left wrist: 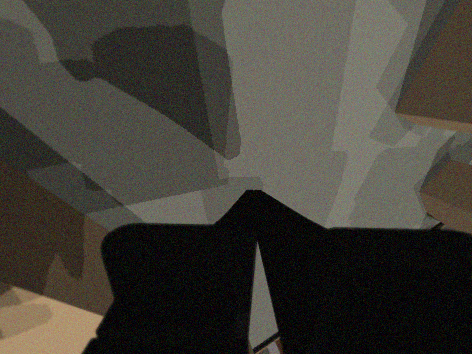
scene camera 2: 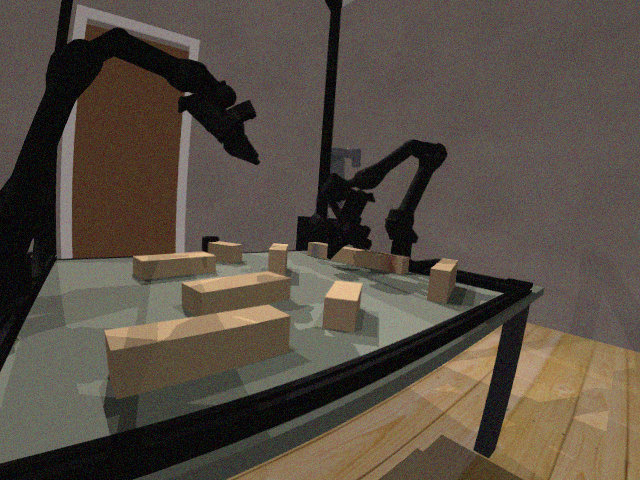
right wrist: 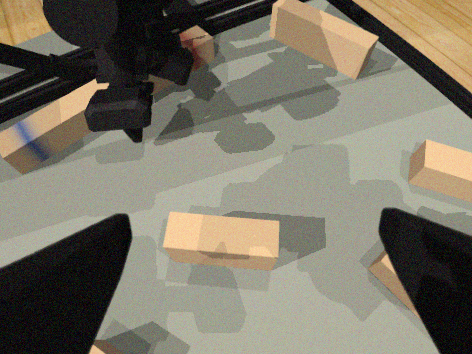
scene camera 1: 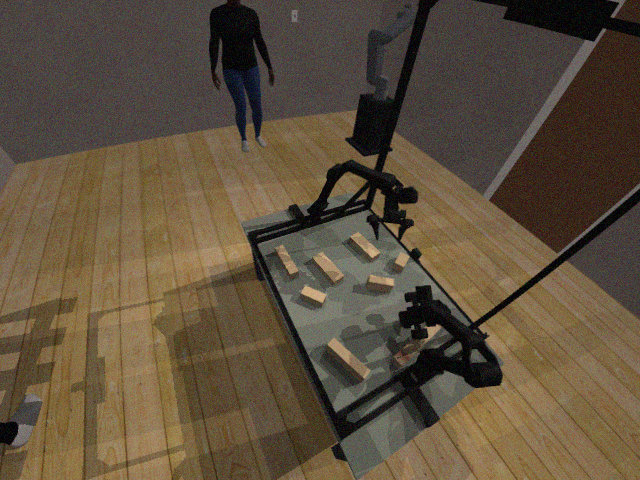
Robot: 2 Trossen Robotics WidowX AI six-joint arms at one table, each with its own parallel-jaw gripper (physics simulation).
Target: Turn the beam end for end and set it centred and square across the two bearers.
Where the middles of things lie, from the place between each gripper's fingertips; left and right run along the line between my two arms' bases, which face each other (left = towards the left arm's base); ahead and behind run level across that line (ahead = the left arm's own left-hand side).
The beam (scene camera 2: pixel 398 264) lies 100 mm to the left of my left hand.
The beam is 1 cm behind my right hand, 35 cm to the left of it and 24 cm below it.
